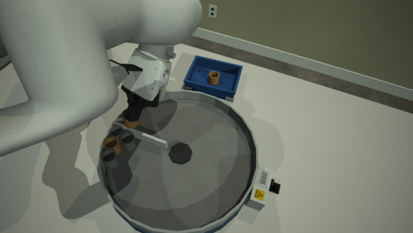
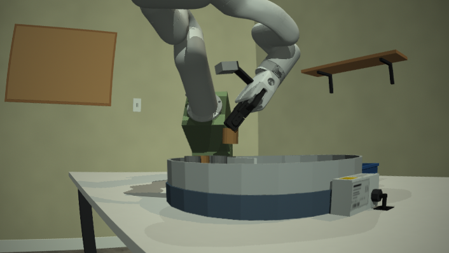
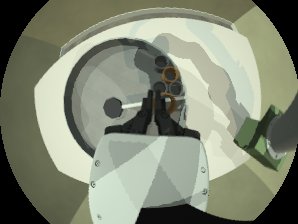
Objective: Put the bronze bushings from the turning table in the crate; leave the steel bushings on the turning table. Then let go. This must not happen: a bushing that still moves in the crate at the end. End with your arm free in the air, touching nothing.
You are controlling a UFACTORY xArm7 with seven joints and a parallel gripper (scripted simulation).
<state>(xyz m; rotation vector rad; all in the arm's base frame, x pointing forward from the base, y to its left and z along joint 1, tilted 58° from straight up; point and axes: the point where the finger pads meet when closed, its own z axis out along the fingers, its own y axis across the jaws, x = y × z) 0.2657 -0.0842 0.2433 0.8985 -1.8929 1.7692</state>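
My hand is 28 cm to the right of the blue crate, 22 cm short of it and 15 cm above it. From my hand the other things lie so: round turning table (12 cm below, 11 cm ahead, 5 cm to the right).
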